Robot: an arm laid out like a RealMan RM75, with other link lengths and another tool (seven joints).
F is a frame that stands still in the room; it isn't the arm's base.
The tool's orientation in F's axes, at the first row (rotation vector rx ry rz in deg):
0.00 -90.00 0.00
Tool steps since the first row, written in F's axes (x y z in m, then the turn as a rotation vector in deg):
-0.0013 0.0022 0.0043 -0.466 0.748 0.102
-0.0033 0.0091 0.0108 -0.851 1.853 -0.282
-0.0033 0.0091 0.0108 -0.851 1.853 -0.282
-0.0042 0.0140 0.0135 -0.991 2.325 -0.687
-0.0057 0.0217 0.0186 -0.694 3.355 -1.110
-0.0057 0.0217 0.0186 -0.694 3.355 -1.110
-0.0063 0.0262 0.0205 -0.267 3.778 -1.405
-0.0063 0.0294 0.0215 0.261 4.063 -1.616
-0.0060 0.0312 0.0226 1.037 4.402 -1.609
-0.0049 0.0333 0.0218 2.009 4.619 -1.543
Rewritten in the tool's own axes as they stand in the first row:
0.0043 0.0022 0.0013 0.102 0.748 0.466
0.0108 0.0091 0.0033 -0.282 1.853 0.851
0.0108 0.0091 0.0033 -0.282 1.853 0.851
0.0135 0.0140 0.0042 -0.687 2.325 0.991
0.0186 0.0217 0.0057 -1.110 3.355 0.694
0.0186 0.0217 0.0057 -1.110 3.355 0.694
0.0205 0.0262 0.0063 -1.405 3.778 0.267
0.0215 0.0294 0.0063 -1.616 4.063 -0.261
0.0226 0.0312 0.0060 -1.609 4.402 -1.037
0.0218 0.0333 0.0049 -1.543 4.619 -2.009

